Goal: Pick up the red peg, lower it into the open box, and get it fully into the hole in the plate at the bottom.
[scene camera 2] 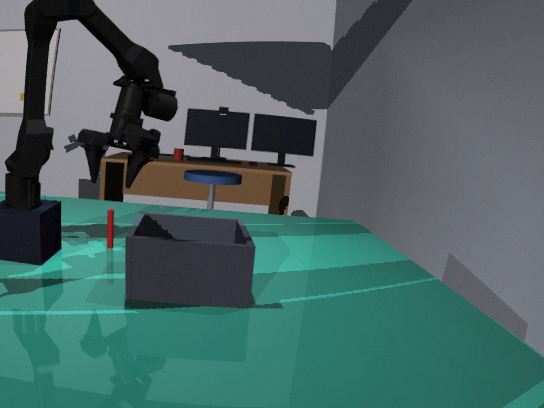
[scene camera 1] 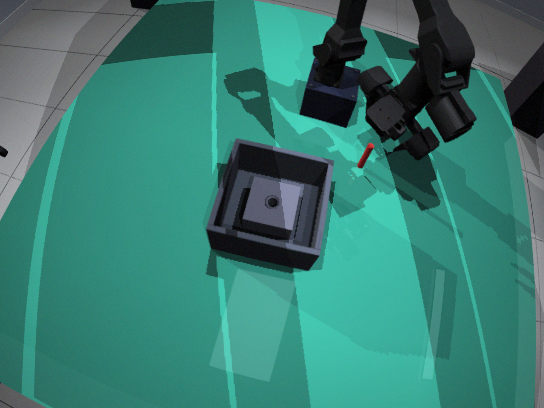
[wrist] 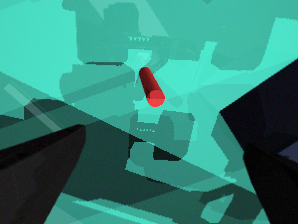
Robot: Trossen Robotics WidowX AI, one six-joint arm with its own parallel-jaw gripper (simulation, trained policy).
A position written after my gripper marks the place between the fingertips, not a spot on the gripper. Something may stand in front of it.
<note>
In view: my gripper [scene camera 1: 381, 131], a dark grey box [scene camera 2: 177, 259] and a grey plate [scene camera 1: 271, 206].
The dark grey box is seen too in scene camera 1 [scene camera 1: 313, 174]. My gripper shows as well in scene camera 2 [scene camera 2: 110, 185] and in the wrist view [wrist: 165, 141]. The wrist view misses the dark grey box: it is out of frame. Scene camera 2 does not show the grey plate, which is hidden by the dark grey box.
</note>
